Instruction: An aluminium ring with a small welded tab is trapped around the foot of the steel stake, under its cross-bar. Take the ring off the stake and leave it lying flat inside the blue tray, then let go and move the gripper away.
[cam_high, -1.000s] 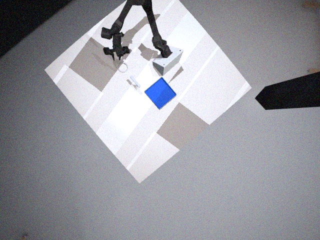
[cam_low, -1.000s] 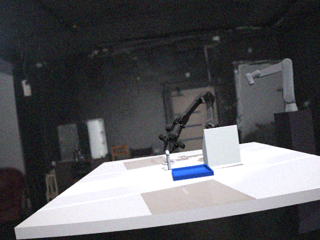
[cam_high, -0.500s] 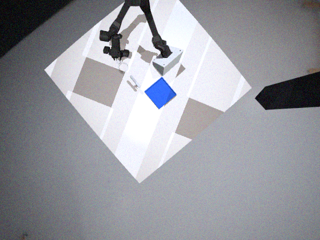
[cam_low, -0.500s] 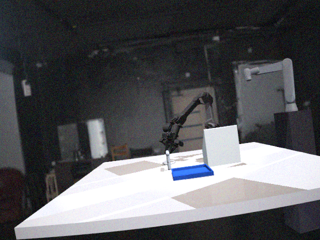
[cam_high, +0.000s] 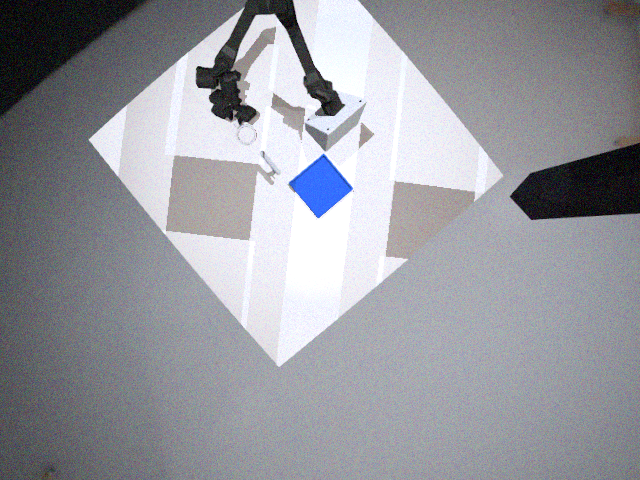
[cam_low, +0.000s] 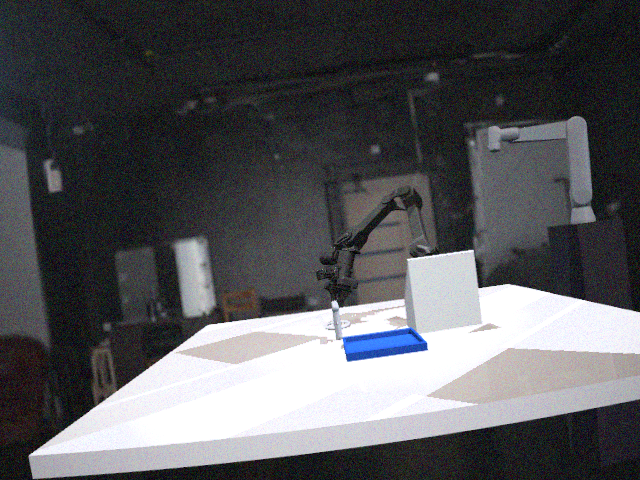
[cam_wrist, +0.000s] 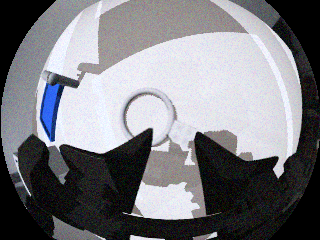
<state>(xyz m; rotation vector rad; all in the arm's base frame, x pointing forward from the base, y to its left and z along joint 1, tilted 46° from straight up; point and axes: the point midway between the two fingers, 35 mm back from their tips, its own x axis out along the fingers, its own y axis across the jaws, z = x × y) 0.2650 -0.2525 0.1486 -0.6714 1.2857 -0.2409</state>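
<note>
The aluminium ring lies 4 cm to the left of my gripper tip and 4 cm below it. Round my gripper tip: blue tray 42 cm to the left, 6 cm behind, 5 cm below.
</note>
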